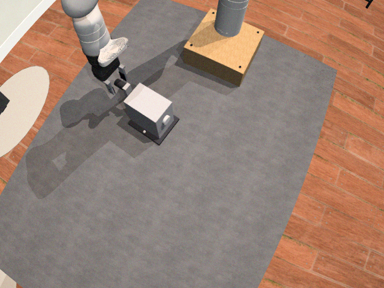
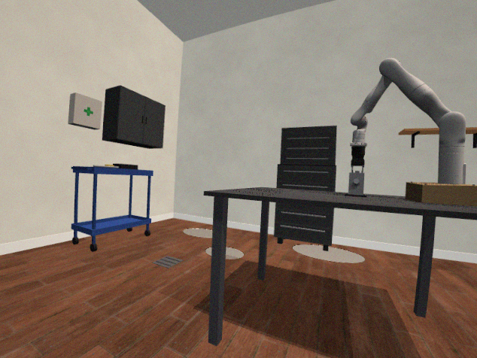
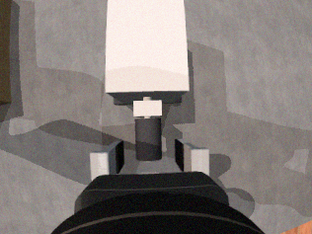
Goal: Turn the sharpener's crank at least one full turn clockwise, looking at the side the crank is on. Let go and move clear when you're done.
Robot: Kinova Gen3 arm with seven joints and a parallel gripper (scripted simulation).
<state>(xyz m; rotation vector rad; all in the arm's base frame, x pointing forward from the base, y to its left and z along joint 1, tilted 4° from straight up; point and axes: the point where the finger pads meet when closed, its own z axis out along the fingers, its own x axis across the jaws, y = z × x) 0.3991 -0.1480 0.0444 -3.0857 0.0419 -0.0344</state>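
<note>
Right now my hand is 10 mm to the right of the dark handle.
</note>
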